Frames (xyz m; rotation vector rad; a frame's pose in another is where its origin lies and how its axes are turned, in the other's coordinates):
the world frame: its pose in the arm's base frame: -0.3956 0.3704 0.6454 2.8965 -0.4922 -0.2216
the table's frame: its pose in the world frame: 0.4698 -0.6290 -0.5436 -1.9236 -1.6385 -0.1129
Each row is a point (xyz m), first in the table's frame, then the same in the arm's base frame.
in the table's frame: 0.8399 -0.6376 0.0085
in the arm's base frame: -0.3795 0.2041 0.6099
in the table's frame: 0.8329 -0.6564 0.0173
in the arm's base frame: -0.3990 0.2127 0.6151
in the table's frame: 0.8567 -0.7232 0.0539
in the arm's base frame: -0.4761 0.1953 0.6259
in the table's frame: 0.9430 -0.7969 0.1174
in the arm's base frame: -0.5759 0.1139 0.6437
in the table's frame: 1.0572 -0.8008 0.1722
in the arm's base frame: -0.6107 -0.0063 0.6641
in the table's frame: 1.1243 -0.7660 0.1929
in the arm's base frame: -0.5927 -0.0818 0.6748
